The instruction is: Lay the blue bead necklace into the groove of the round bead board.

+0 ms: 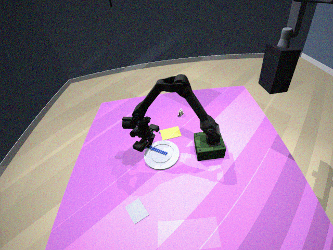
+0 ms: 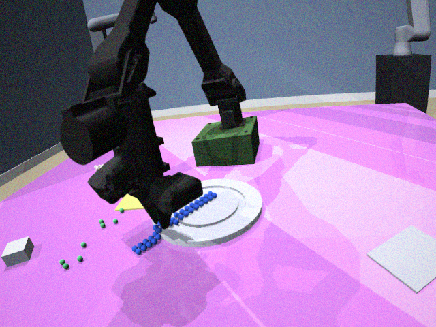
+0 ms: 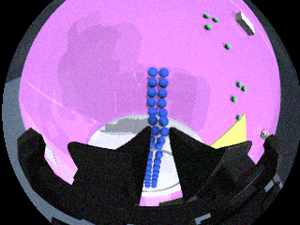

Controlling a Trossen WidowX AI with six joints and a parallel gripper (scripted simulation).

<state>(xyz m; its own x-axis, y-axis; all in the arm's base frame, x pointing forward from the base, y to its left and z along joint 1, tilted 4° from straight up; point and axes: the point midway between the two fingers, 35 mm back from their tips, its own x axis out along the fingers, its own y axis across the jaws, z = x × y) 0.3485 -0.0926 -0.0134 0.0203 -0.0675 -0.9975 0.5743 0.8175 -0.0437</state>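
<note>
Right now the round white bead board is 6 cm to the left of my gripper tip, 6 cm behind it and 1 cm below it. The rest, counted from my gripper tip: yellow sheet: 13 cm behind, 10 cm to the right, 1 cm below; then grey tile: 37 cm to the left, 8 cm ahead, 1 cm below; then cube: 27 cm to the right, 8 cm ahead.
</note>
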